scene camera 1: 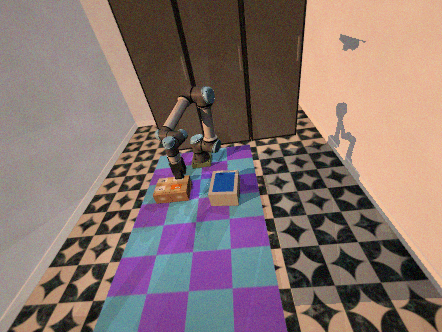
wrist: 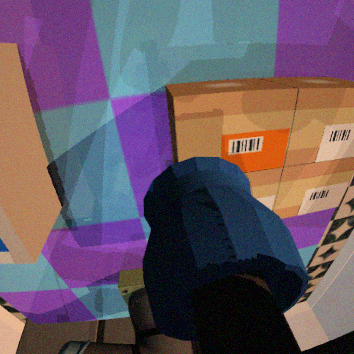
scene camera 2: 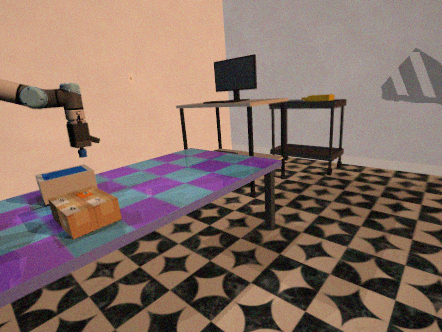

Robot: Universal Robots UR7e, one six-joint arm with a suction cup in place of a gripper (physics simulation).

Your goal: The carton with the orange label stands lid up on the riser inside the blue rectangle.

my suction cup: holds nothing
a riser: on the table
